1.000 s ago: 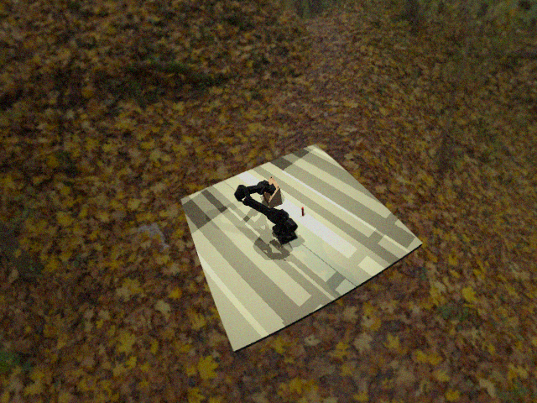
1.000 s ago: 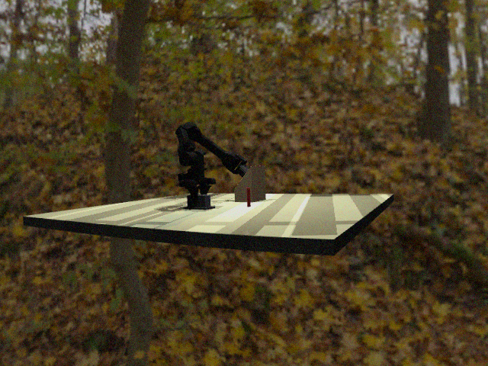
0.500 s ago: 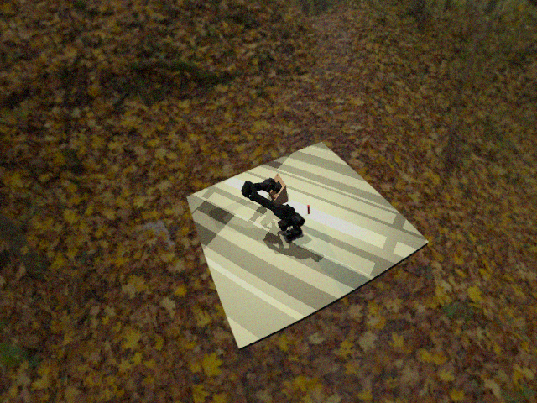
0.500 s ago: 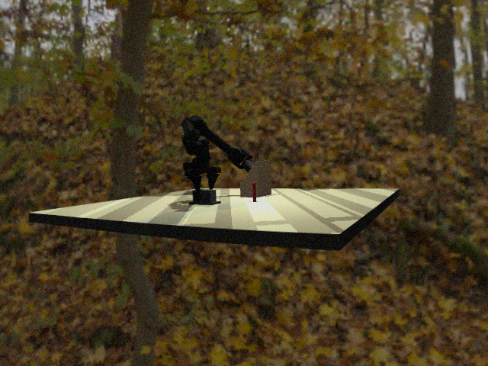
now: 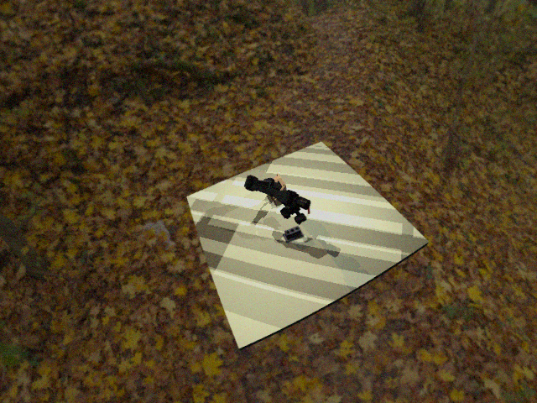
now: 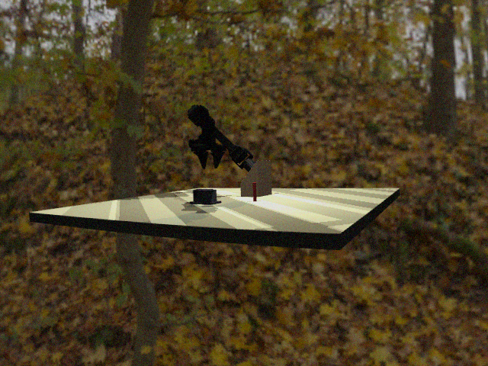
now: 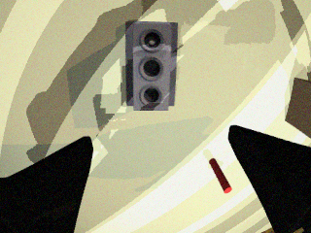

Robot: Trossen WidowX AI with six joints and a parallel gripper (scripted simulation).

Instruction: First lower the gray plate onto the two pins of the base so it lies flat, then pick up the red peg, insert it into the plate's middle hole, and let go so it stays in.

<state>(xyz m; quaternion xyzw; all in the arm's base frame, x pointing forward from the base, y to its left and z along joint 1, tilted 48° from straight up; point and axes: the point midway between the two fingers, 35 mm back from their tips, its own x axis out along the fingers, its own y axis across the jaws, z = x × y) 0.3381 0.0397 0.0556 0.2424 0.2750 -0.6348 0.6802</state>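
The red peg is 12 cm behind my gripper tip, 14 cm to the left of it and 11 cm below it. From my gripper tip the other things lie so: dark base: 3 cm to the right, 14 cm below; then gray plate: 3 cm to the right, 10 cm below.
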